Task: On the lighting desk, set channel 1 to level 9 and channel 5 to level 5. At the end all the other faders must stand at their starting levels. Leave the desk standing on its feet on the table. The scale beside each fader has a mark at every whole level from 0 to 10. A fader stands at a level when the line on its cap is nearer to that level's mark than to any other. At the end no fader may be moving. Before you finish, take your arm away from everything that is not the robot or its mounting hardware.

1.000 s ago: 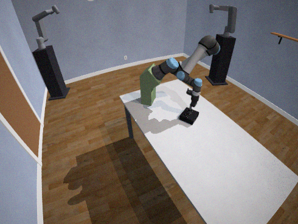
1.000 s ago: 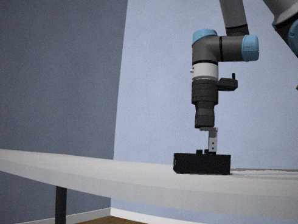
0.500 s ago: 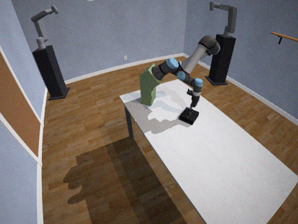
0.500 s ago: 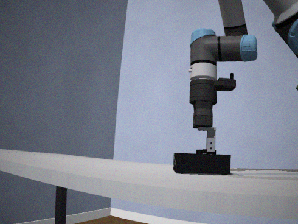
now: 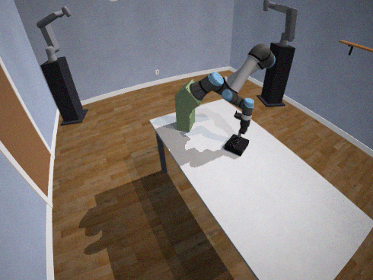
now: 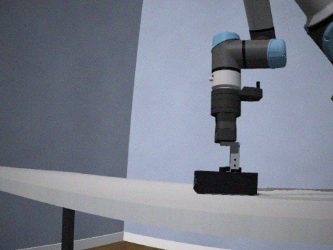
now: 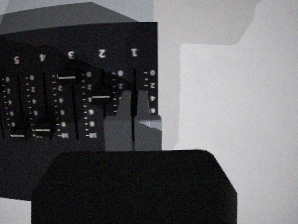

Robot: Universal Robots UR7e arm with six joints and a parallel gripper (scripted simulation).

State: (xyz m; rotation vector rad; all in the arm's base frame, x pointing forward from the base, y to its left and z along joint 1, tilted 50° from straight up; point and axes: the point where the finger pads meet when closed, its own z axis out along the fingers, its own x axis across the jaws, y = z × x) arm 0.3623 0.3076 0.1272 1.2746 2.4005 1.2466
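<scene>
My hand is 1 cm to the right of the channel 1 fader cap, 1 cm short of it and 1 cm above it. The rest, counted from my hand: channel 2 fader cap (2 cm to the right, 1 cm below, 1 cm ahead); channel 3 fader cap (5 cm to the right, 2 cm ahead, 1 cm below); channel 5 fader cap (8 cm ahead, 5 cm to the right, 1 cm below).
</scene>
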